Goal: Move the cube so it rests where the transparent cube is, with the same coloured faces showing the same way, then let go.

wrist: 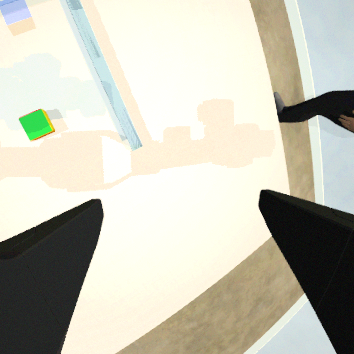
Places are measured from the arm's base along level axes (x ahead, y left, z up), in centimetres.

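Pixels of known places: gripper, fingertip midpoint: (181, 202).
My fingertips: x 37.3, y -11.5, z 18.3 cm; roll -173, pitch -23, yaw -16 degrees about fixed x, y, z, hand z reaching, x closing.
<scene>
Behind a point stands the place of what it marks.
A small cube (36, 125) @[x 28.4, y -3.4, z -10.2 cm] lies at the left of the wrist view, with a bright green face up, a thin yellow-orange side at its right and a red-orange rim. A pale blue, faded block (16, 11) @[x 31.6, y 14.1, z -10.2 cm] is partly cut off at the top left corner; it looks like the transparent cube, but its face colours are hard to tell. My gripper (181, 202) @[x 37.3, y -11.5, z 18.3 cm] is open and empty, its two black fingers wide apart above the pale table. The green-topped cube is well beyond and left of the fingertips, not between them.
A long, narrow, light-blue glassy bar (107, 82) @[x 41.1, y -0.7, z -8.2 cm] runs from the top edge down to the middle, right of both cubes. The pale table top (200, 60) @[x 63.9, y 0.5, z -14.2 cm] has a brown border (280, 55) at the right. A dark arm-like shape (320, 105) shows at the right edge. Arm-shaped shadows cross the table.
</scene>
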